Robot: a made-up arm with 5 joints.
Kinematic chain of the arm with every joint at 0, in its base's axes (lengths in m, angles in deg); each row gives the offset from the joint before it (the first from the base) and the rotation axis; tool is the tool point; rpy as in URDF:
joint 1: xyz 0.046 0 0.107 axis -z
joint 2: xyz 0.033 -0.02 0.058 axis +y
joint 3: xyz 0.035 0 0.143 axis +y
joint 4: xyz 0.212 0 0.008 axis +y
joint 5: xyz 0.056 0.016 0 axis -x
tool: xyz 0 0 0 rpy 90 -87.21 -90
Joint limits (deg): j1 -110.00..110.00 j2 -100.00..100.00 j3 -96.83..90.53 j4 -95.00..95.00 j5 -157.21..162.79
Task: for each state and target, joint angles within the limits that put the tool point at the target. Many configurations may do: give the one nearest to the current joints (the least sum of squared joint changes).
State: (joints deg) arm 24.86 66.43 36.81 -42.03 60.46
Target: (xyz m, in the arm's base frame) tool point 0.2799 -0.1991 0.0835
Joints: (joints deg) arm 39.66 30.69 28.41 -50.02 60.46
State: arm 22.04 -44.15 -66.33 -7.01 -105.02
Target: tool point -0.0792 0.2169 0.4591
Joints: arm 60.92 -46.37 -87.66 -21.45 -105.02
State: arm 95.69 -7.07 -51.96 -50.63 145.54
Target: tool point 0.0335 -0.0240 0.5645
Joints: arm 109.01 -18.03 -59.18 -50.71 145.54
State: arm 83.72 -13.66 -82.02 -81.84 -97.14
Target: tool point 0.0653 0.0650 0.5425
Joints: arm 109.92 -20.44 -76.03 -60.91 -97.14
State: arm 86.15 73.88 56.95 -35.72 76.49
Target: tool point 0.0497 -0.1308 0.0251
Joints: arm 86.63 27.61 74.62 -54.38 76.49
